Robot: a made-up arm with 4 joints.
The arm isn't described. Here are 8 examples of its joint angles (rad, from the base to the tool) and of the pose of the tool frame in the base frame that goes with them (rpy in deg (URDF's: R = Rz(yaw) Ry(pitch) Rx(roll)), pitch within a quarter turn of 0, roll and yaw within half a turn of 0; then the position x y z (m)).
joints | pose
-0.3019 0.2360 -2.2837 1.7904 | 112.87 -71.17 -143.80 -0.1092 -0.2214 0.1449
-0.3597 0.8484 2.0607 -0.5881 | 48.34 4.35 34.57 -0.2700 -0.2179 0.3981
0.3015 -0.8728 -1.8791 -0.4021 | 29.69 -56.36 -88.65 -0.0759 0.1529 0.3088
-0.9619 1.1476 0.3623 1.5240 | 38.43 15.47 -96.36 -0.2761 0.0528 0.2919
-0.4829 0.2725 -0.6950 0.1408 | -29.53 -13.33 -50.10 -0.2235 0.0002 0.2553
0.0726 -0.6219 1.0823 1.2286 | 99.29 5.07 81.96 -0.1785 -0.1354 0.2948
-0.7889 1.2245 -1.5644 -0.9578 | 176.48 -64.94 -49.25 -0.2298 -0.1612 0.2125
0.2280 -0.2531 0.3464 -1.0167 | -43.02 -17.96 37.51 -0.2264 -0.0485 0.3927
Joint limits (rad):
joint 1: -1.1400..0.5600
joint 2: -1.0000..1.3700
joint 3: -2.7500..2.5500
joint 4: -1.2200..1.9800
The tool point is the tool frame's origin. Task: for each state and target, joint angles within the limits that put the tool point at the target. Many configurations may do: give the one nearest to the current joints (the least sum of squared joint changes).
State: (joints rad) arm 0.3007 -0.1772 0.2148 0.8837
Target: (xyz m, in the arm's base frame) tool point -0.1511 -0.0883 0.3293
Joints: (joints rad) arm 0.4599 -0.5025 0.5537 0.0731
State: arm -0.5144 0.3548 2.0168 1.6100
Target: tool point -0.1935 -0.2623 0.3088
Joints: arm -0.2599 0.0836 2.5251 1.5427
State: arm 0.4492 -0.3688 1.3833 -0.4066
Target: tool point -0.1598 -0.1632 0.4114
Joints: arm 0.1588 -0.1052 1.2323 -0.9666
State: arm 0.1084 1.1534 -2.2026 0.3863
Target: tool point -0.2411 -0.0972 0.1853
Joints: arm -0.2512 1.3700 -1.7090 0.4056
